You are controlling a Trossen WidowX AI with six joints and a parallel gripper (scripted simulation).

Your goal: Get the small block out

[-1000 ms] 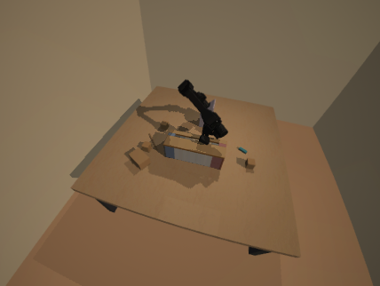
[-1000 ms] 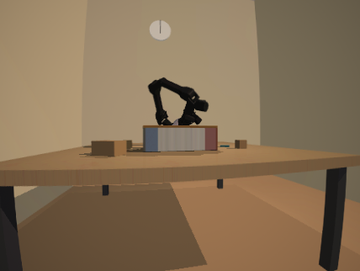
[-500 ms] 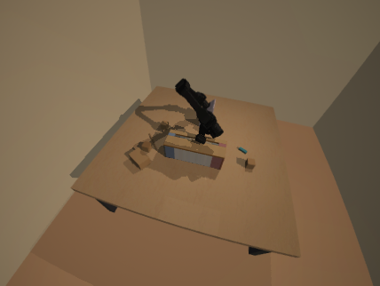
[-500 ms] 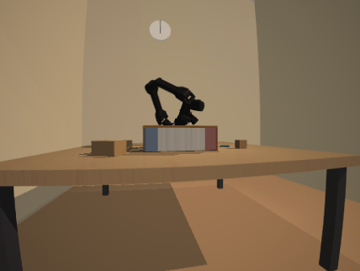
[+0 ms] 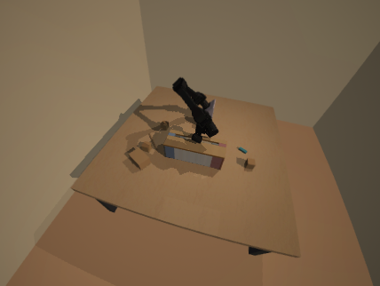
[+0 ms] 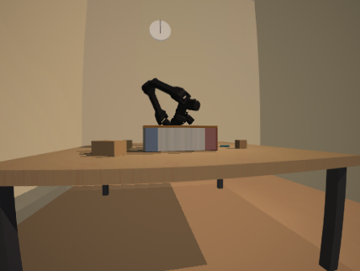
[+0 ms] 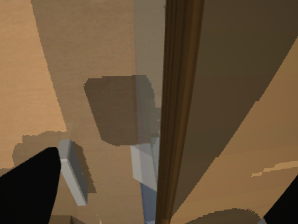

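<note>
The brown block is 4 cm ahead of my gripper tip and 3 cm to the right of it. From my gripper tip the other things lie so: clear-fronted box: 3 cm ahead, 2 cm to the left, 3 cm below; then teal piece: 3 cm behind, 36 cm to the left, 8 cm below.
</note>
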